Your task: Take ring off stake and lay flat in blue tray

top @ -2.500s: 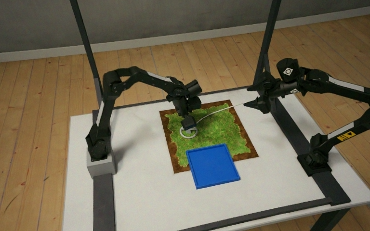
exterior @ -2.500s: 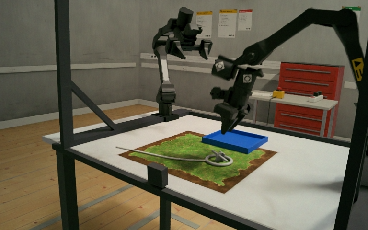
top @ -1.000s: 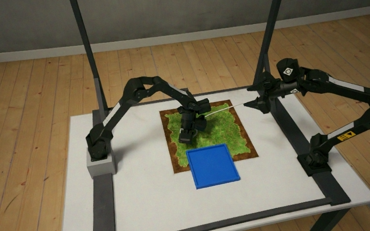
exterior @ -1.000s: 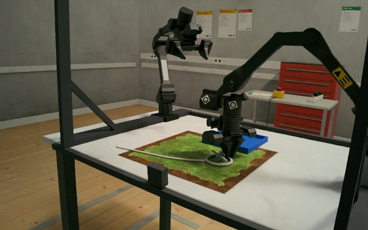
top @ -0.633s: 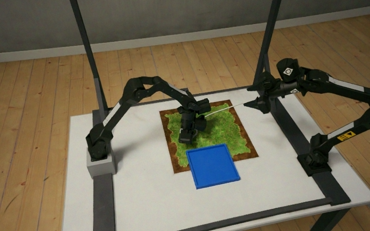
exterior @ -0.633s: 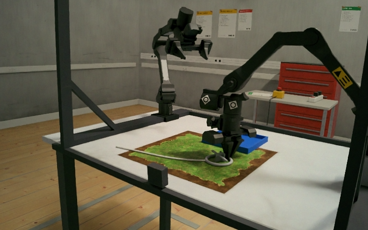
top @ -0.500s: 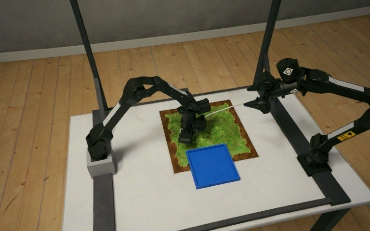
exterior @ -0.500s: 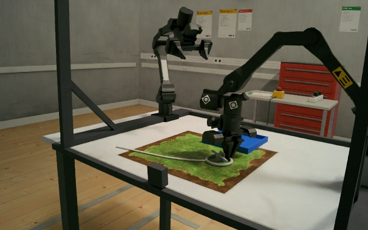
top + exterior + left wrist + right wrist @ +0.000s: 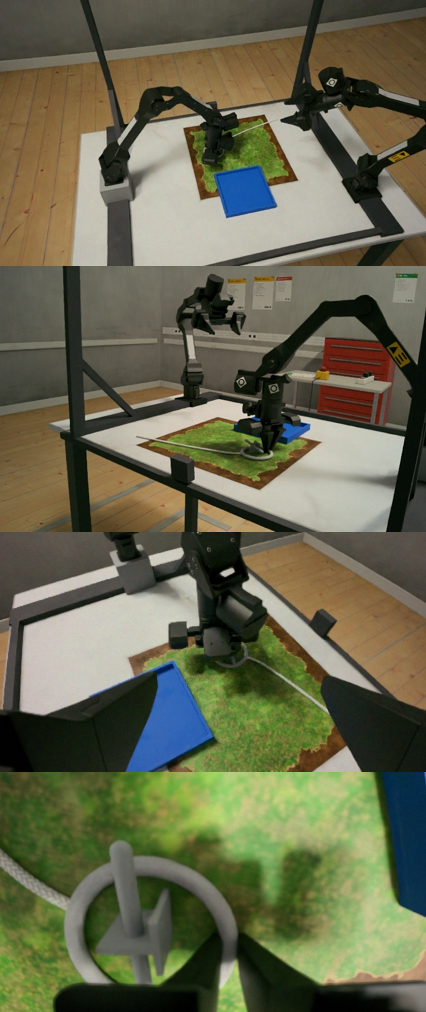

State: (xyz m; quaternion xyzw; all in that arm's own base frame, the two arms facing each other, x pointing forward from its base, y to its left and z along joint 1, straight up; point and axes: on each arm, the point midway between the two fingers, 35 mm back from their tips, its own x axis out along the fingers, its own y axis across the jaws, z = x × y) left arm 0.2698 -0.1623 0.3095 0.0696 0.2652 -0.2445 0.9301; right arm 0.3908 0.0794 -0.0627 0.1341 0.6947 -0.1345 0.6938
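My right hand is 30 mm past the grey stake, 20 mm to the right of it and 20 mm above it. Also, from my right hand: ring: 40 mm behind, 10 mm to the left, 30 mm below; then blue tray: 170 mm ahead, 120 mm to the left, 30 mm below; then grass mat: 30 mm behind, 100 mm to the left, 50 mm below.
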